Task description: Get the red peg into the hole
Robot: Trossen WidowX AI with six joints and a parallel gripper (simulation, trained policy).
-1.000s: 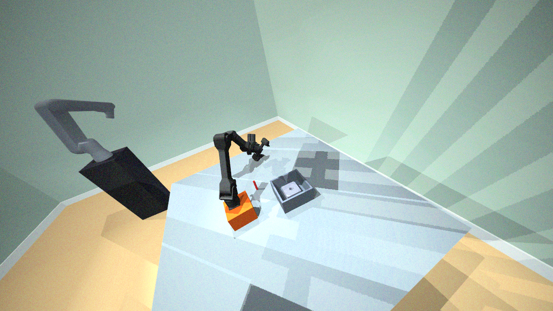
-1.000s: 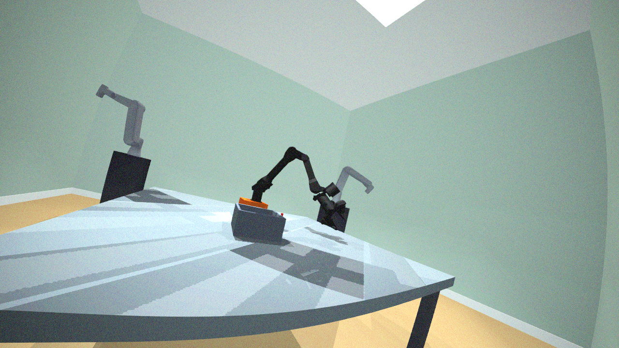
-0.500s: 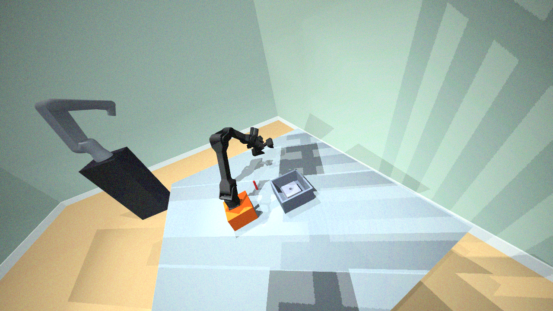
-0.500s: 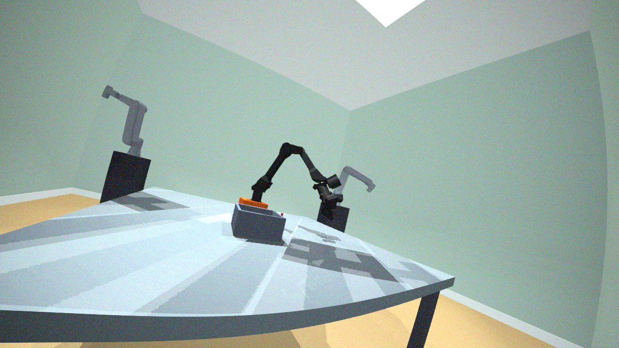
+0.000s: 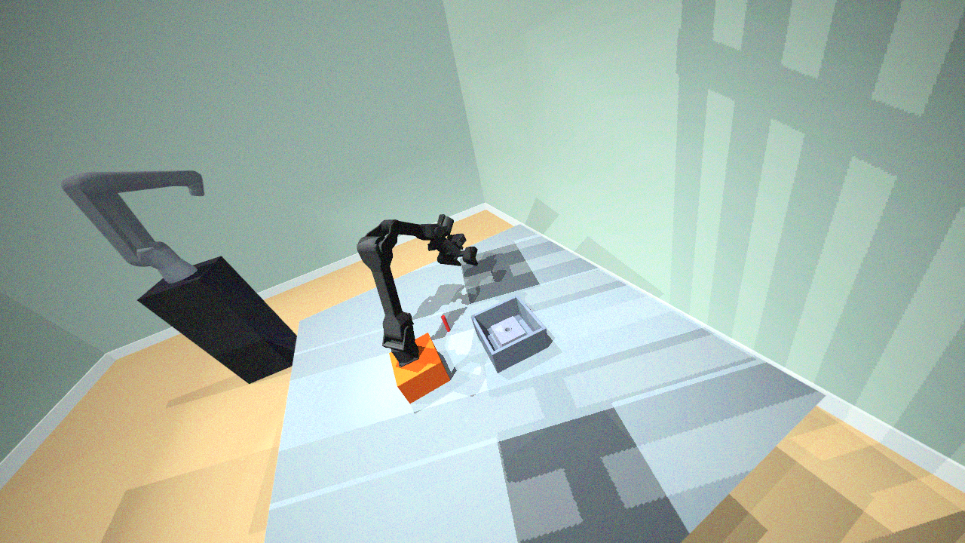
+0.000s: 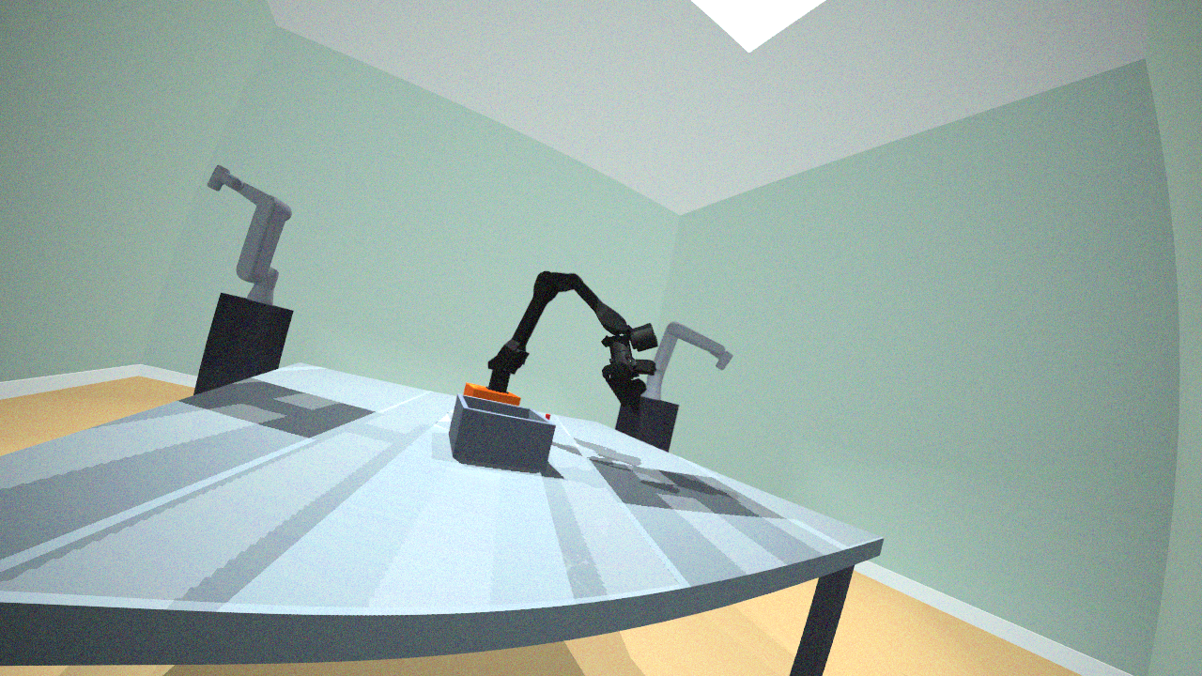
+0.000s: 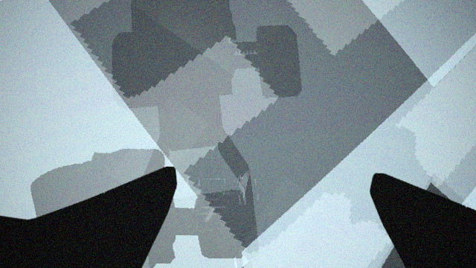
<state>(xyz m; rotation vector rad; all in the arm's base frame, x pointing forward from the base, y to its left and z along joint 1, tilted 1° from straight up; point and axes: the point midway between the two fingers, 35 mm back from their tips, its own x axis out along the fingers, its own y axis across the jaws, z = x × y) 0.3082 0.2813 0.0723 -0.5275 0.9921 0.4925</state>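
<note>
Now: gripper tip 180 mm past the red peg, 150 mm to the left of it and 110 mm above it. The rest, counted from my gripper tip: pale plate: 10 mm ahead, 320 mm to the right, 100 mm below; then grey box: 10 mm ahead, 320 mm to the right, 120 mm below.
</note>
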